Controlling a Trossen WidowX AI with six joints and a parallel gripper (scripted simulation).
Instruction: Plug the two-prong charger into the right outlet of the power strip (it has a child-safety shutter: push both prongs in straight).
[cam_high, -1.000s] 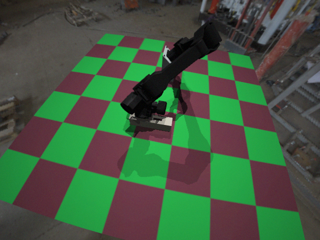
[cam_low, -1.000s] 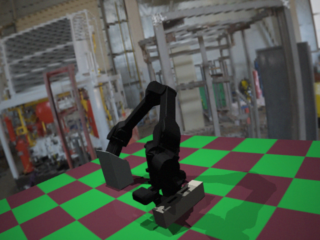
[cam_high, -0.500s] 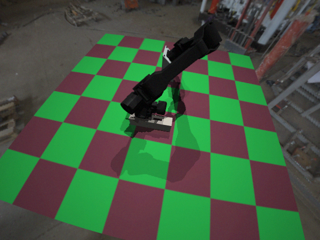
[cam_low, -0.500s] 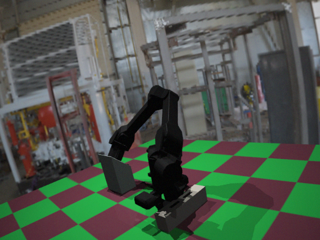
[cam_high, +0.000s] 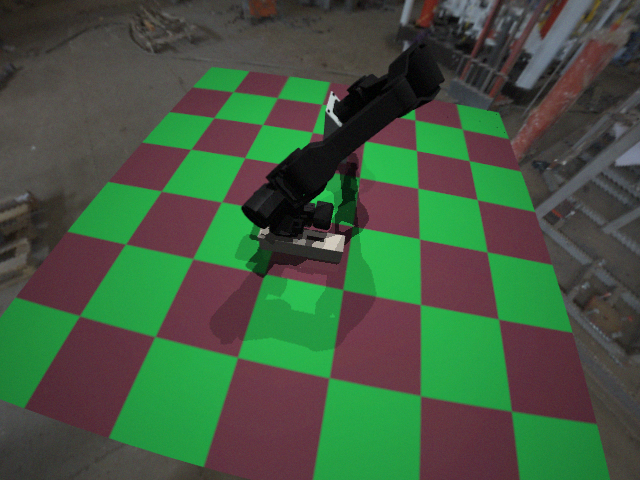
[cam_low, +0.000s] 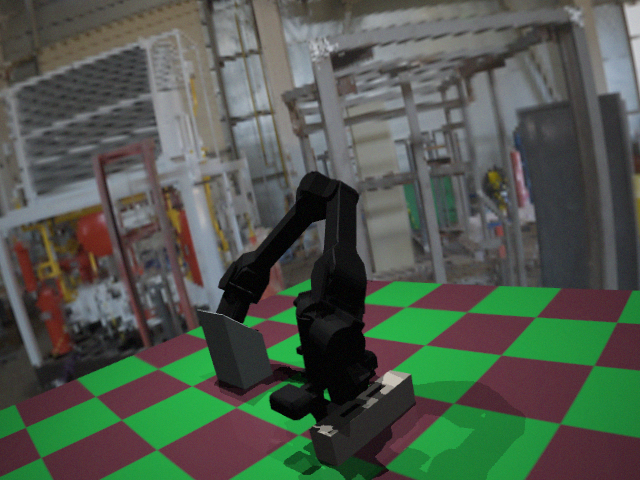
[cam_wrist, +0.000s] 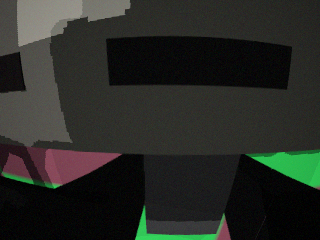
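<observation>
My gripper tip is 20 mm short of the black two-prong charger and 10 mm below it.
</observation>
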